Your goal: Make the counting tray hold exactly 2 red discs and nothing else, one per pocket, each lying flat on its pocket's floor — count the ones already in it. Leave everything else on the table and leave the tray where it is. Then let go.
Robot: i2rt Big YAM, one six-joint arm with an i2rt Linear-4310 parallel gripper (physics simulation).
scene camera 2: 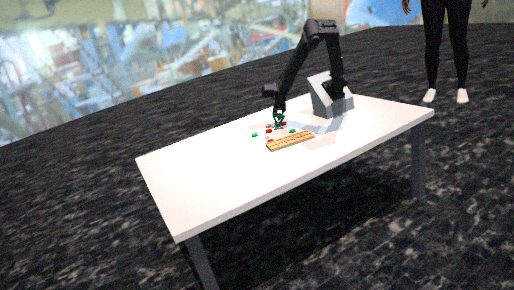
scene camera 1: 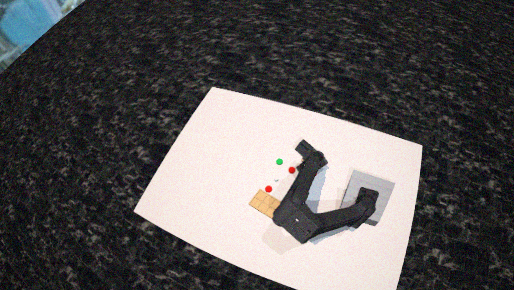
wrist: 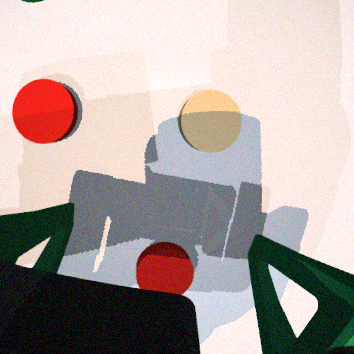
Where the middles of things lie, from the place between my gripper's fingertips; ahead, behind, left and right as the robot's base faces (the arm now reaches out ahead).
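There is the tan disc (wrist: 210,120), and I see that my gripper is 40 mm short of it, 50 mm to the left of it and, finally, 10 mm above it.
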